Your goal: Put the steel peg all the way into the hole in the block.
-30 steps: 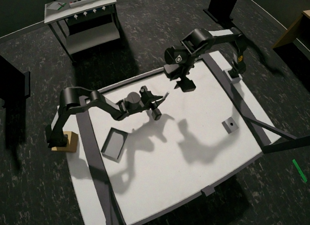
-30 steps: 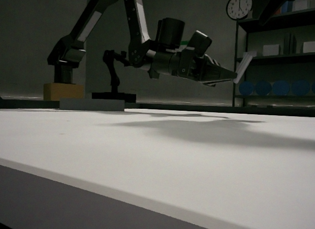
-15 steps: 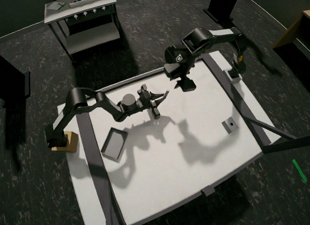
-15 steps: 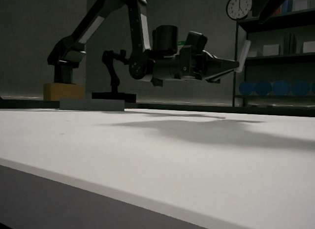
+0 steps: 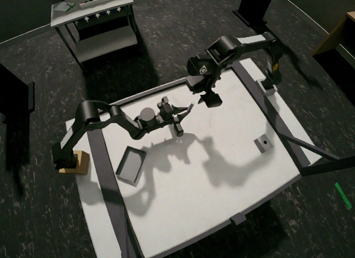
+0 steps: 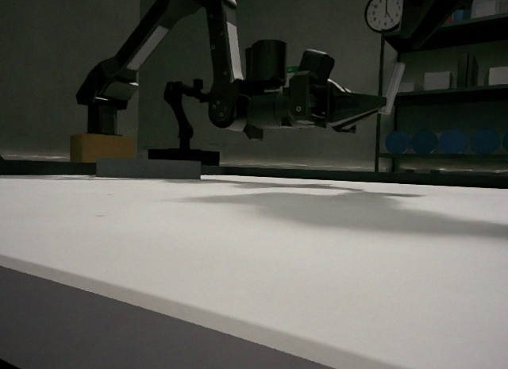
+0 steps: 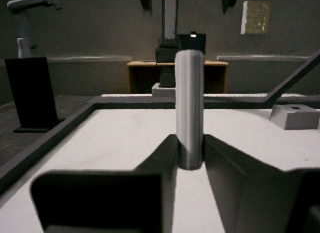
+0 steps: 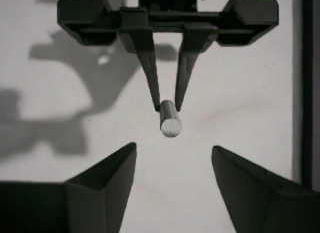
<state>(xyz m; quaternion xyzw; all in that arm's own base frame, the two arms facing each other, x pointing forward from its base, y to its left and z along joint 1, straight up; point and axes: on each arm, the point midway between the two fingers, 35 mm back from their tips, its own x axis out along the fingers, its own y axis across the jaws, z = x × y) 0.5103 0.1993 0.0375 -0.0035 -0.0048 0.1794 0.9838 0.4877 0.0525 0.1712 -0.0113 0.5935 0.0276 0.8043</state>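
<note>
The steel peg is 3 cm to the left of my right hand and 9 cm below it. The rest, counted from my right hand: shallow grey tray (10 cm behind, 37 cm to the left, 21 cm below); then grey block (28 cm behind, 26 cm to the right, 19 cm below).
The steel peg lies 4 cm to the right of my left hand and 2 cm above it. Also, from my left hand: shallow grey tray (10 cm behind, 30 cm to the left, 10 cm below); grey block (28 cm behind, 33 cm to the right, 8 cm below).
</note>
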